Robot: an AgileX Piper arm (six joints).
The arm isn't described. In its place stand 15 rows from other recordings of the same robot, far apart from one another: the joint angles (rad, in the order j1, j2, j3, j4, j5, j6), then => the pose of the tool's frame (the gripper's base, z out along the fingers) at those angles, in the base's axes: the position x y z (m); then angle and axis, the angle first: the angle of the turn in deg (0 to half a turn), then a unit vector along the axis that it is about.
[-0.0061 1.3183 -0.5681 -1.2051 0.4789 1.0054] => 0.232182 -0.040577 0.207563 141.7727 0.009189 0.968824 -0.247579
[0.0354 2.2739 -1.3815 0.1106 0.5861 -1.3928] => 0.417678 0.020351 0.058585 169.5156 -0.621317 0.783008 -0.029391
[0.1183 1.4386 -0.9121 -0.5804 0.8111 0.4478] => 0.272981 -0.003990 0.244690 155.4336 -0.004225 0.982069 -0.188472
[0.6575 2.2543 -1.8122 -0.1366 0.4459 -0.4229] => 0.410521 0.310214 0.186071 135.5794 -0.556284 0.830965 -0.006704
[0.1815 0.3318 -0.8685 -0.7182 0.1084 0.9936] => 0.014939 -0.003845 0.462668 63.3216 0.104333 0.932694 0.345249
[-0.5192 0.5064 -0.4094 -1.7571 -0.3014 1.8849] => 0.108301 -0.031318 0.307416 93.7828 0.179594 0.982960 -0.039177
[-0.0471 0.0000 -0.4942 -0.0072 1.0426 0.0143] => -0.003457 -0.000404 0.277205 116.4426 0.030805 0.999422 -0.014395
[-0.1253 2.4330 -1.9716 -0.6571 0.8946 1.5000] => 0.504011 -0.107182 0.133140 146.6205 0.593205 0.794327 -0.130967
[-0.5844 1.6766 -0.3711 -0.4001 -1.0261 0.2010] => 0.232727 -0.117595 0.152498 102.7226 0.148698 0.986437 -0.069506
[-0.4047 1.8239 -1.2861 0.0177 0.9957 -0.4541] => 0.326583 -0.138420 0.207037 173.1467 -0.020344 0.999614 -0.018921
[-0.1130 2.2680 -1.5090 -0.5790 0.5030 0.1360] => 0.454783 -0.075768 0.097487 158.0211 -0.101647 0.977402 -0.185344
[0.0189 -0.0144 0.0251 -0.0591 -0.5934 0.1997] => 0.036684 0.003700 0.255045 52.6970 0.031213 0.981695 0.187885
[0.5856 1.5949 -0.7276 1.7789 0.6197 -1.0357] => 0.220981 0.208605 0.199311 161.0311 -0.047920 0.872978 0.485399
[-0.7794 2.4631 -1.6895 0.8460 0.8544 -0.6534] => 0.369996 -0.293355 0.055202 155.0227 0.329563 0.914921 0.233039
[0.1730 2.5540 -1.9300 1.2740 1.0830 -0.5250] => 0.486985 0.163136 0.096061 171.8130 -0.000838 0.857080 0.515182
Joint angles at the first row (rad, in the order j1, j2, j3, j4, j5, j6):
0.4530, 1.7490, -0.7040, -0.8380, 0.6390, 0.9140
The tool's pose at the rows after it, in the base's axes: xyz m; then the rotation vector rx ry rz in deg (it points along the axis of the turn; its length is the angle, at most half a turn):
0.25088 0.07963 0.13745 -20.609 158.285 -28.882
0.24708 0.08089 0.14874 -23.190 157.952 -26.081
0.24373 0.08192 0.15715 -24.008 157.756 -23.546
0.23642 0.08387 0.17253 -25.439 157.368 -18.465
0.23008 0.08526 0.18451 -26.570 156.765 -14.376
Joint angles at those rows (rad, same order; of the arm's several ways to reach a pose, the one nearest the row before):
0.4530, 1.6810, -0.7040, -0.7810, 0.6390, 0.8230
0.4530, 1.6310, -0.7040, -0.7120, 0.6380, 0.7230
0.4530, 1.5930, -0.7040, -0.6550, 0.6380, 0.6590
0.4530, 1.5220, -0.7040, -0.5410, 0.6420, 0.5380
0.4530, 1.4660, -0.7040, -0.4530, 0.6480, 0.4470

